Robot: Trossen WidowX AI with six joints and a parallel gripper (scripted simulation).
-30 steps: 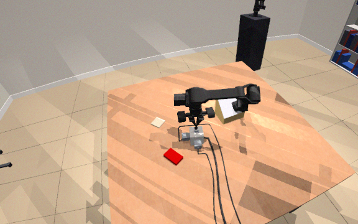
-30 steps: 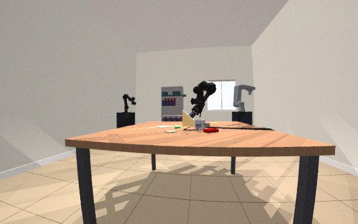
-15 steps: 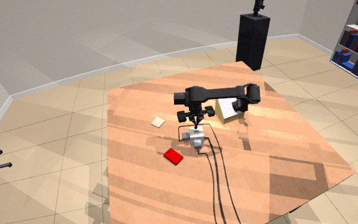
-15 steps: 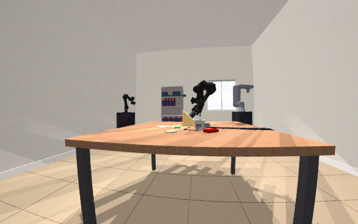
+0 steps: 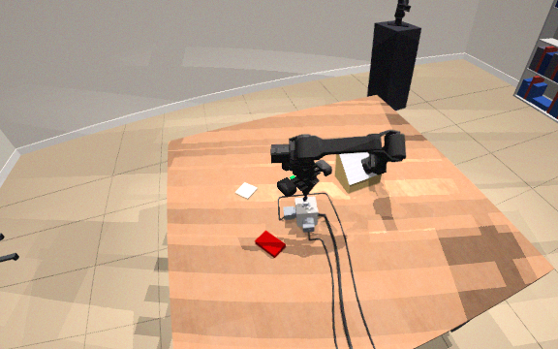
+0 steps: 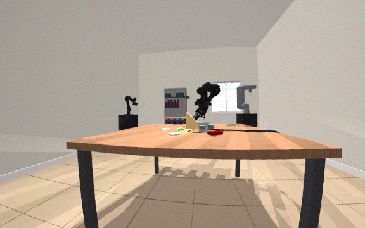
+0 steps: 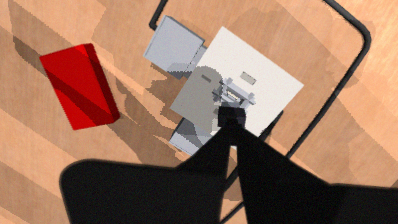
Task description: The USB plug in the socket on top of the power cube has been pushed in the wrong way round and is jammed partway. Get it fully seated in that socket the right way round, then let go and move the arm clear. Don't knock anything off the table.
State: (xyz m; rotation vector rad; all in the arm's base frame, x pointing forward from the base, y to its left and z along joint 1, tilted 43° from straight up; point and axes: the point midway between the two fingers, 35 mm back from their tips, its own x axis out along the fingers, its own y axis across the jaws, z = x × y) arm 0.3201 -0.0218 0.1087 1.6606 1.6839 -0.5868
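Now: the black USB plug 20 mm below my gripper tip. Round my gripper tip: green piece 50 mm behind, 200 mm to the right, 130 mm below; red block 170 mm ahead, 50 mm to the left, 130 mm below; USB socket 70 mm below.
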